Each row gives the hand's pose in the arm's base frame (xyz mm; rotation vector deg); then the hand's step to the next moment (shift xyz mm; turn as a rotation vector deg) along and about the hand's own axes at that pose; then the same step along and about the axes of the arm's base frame.
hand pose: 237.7 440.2 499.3 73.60 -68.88 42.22
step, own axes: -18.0 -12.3 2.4 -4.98 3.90 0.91
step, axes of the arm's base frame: 5.9 -1.1 -21.1 -5.21 0.90 -3.59
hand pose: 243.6 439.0 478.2 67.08 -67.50 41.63
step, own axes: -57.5 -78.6 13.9 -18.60 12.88 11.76
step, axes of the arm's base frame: 51.2 -28.0 -79.2 -20.52 -5.07 -14.26
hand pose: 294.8 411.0 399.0 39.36 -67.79 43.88
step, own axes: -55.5 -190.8 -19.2 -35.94 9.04 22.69
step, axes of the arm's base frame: 155.7 -102.2 -71.8 -26.66 -18.83 -28.69
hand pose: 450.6 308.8 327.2 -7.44 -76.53 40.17
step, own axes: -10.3 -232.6 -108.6 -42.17 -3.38 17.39
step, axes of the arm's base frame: 190.0 -156.9 72.7 -17.33 -30.39 -29.47
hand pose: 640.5 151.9 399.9 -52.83 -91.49 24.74
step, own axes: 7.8 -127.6 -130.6 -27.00 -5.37 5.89
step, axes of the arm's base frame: 82.1 -100.3 128.8 -7.18 -22.54 -15.27
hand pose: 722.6 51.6 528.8 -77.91 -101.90 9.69
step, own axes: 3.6 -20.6 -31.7 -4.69 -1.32 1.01
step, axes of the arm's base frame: 7.0 -17.0 33.2 -1.52 -4.07 -2.42
